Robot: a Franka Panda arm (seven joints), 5 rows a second.
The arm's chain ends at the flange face. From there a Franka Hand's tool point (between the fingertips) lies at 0.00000 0.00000 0.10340 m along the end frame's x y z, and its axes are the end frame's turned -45 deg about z.
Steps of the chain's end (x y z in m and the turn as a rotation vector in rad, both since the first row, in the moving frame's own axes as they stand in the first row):
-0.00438 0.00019 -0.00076 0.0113 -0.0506 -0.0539
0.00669 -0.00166 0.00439 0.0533 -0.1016 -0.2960
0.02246 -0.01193 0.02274 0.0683 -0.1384 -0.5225
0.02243 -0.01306 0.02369 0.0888 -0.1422 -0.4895
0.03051 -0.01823 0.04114 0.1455 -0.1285 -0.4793
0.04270 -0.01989 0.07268 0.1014 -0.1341 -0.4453
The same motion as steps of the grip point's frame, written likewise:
-0.00622 -0.00741 -0.00090 0.0438 -0.0278 -0.0539
0.00077 -0.00706 0.00372 0.1095 -0.0342 -0.2960
0.01559 -0.00562 0.02154 0.1462 -0.0496 -0.5225
0.01732 -0.00859 0.02227 0.1633 -0.0378 -0.4895
0.03096 -0.01076 0.03923 0.1937 0.0120 -0.4793
0.03819 0.00008 0.07125 0.1665 -0.0231 -0.4453

